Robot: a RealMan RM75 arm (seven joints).
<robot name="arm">
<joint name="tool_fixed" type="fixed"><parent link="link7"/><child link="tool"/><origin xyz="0 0 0"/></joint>
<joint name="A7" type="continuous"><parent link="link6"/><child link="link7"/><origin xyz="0 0 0.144"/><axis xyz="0 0 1"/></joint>
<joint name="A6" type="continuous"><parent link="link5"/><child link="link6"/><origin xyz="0 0 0"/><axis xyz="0 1 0"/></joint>
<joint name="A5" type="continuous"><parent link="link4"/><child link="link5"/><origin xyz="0 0 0.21"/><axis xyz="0 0 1"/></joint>
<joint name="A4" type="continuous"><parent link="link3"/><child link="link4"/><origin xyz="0 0 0"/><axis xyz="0 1 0"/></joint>
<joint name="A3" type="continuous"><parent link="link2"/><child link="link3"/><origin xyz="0 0 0.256"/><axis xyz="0 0 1"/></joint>
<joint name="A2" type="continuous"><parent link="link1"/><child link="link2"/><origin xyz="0 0 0"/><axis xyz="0 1 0"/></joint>
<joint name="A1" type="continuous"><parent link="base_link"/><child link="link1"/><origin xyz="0 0 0.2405"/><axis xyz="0 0 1"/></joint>
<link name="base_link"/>
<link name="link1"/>
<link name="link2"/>
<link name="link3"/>
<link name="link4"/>
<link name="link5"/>
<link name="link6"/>
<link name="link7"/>
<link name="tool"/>
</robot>
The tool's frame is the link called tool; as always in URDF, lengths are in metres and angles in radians. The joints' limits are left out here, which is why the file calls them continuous.
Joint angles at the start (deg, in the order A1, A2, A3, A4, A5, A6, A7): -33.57 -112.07 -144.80 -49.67 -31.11 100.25 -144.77
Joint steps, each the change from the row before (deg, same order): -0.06 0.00 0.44 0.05 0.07 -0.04 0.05; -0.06 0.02 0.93 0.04 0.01 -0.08 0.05; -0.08 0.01 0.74 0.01 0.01 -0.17 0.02; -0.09 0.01 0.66 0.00 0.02 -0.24 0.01; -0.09 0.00 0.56 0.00 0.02 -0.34 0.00; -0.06 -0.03 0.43 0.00 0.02 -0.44 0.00; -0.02 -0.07 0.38 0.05 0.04 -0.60 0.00; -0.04 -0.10 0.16 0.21 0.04 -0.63 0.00; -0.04 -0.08 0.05 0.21 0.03 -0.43 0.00; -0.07 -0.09 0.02 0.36 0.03 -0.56 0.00; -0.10 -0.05 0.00 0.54 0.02 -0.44 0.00; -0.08 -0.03 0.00 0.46 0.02 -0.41 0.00; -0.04 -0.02 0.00 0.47 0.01 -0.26 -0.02
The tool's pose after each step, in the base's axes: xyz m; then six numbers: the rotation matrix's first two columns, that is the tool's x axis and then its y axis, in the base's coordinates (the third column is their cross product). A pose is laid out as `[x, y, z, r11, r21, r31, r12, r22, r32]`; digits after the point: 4 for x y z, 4 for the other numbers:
[-0.3107, 0.3213, 0.0718, 0.1103, 0.9896, 0.0924, 0.9850, -0.0964, -0.1432]
[-0.3100, 0.3215, 0.0704, 0.1187, 0.9897, 0.0797, 0.9829, -0.1057, -0.1510]
[-0.3094, 0.3221, 0.0694, 0.1259, 0.9895, 0.0713, 0.9809, -0.1134, -0.1583]
[-0.3089, 0.3229, 0.0685, 0.1328, 0.9890, 0.0650, 0.9787, -0.1205, -0.1659]
[-0.3085, 0.3239, 0.0678, 0.1389, 0.9884, 0.0614, 0.9767, -0.1265, -0.1736]
[-0.3084, 0.3250, 0.0670, 0.1439, 0.9877, 0.0609, 0.9748, -0.1309, -0.1808]
[-0.3087, 0.3261, 0.0660, 0.1477, 0.9871, 0.0624, 0.9730, -0.1336, -0.1884]
[-0.3092, 0.3270, 0.0646, 0.1486, 0.9867, 0.0657, 0.9721, -0.1336, -0.1927]
[-0.3095, 0.3276, 0.0634, 0.1483, 0.9866, 0.0681, 0.9719, -0.1327, -0.1943]
[-0.3100, 0.3282, 0.0618, 0.1470, 0.9866, 0.0712, 0.9720, -0.1308, -0.1955]
[-0.3106, 0.3285, 0.0599, 0.1440, 0.9870, 0.0715, 0.9726, -0.1278, -0.1940]
[-0.3111, 0.3288, 0.0584, 0.1413, 0.9873, 0.0723, 0.9731, -0.1252, -0.1933]
[-0.3117, 0.3285, 0.0569, 0.1372, 0.9880, 0.0712, 0.9740, -0.1215, -0.1910]

